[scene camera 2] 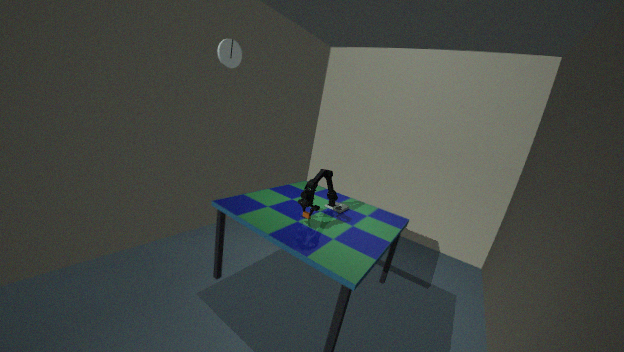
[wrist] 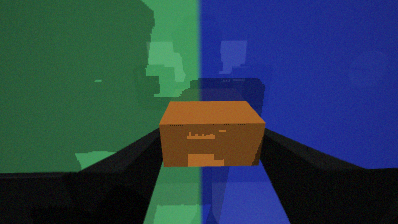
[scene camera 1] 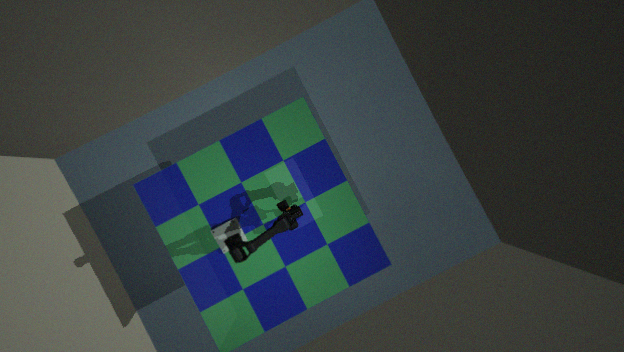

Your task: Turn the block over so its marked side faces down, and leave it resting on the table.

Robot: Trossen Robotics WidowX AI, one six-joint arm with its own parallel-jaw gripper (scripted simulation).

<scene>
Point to an orange block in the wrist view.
193, 133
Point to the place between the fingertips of the gripper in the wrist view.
210, 133
</scene>
